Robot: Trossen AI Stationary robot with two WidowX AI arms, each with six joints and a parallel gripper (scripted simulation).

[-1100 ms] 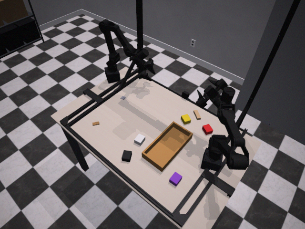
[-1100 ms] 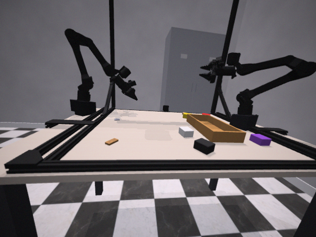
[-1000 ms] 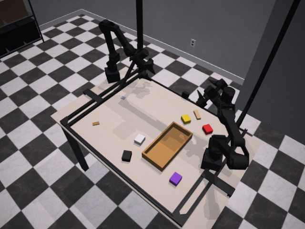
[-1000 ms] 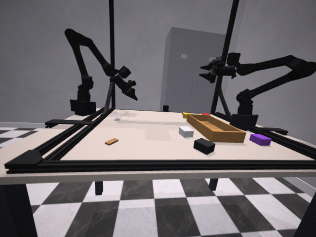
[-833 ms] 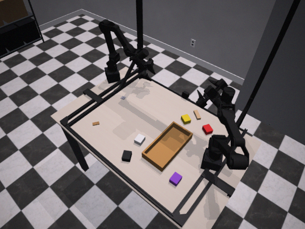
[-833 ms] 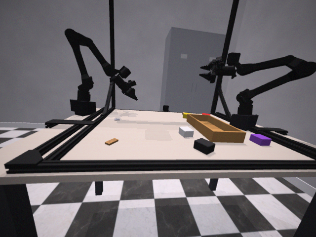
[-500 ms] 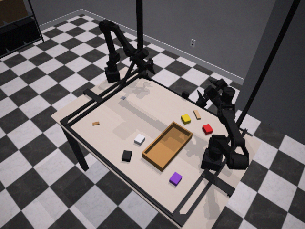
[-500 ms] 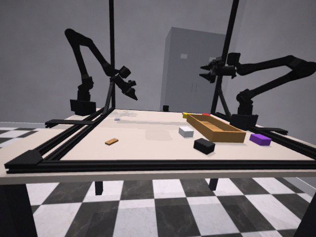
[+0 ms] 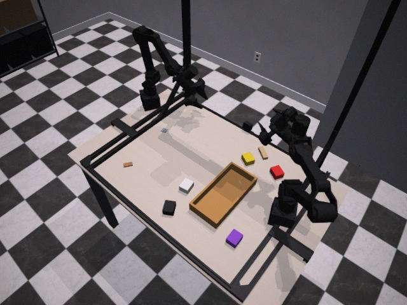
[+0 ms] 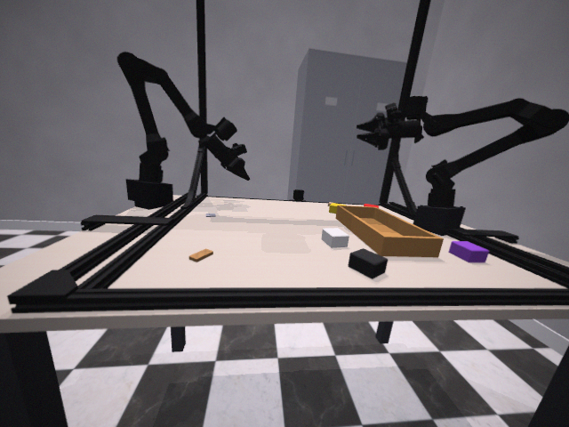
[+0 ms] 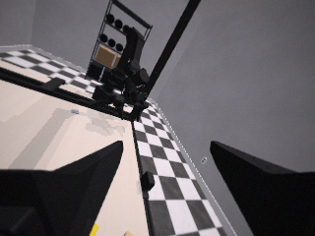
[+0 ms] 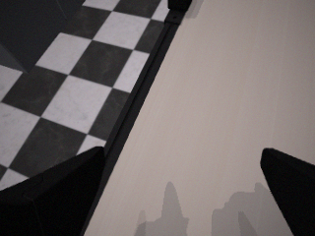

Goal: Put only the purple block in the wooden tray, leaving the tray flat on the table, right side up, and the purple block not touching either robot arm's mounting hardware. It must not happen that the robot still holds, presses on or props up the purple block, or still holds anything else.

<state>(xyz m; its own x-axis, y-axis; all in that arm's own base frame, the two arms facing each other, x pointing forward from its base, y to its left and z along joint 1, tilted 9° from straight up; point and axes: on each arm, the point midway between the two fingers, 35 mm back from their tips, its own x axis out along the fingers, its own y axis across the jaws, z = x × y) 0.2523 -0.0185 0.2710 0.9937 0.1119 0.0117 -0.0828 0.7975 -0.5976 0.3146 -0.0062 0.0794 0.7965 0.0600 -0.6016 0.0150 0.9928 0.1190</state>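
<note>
My left hand is 36 cm short of the purple block, 30 cm above it and 19 cm to the right of it. Also, from my left hand: yellow block 30 cm below, 7 cm to the right, 1 cm ahead; then tan strip 31 cm below, 9 cm behind, 5 cm to the right; then red block 30 cm below, 8 cm to the left, 4 cm behind.
</note>
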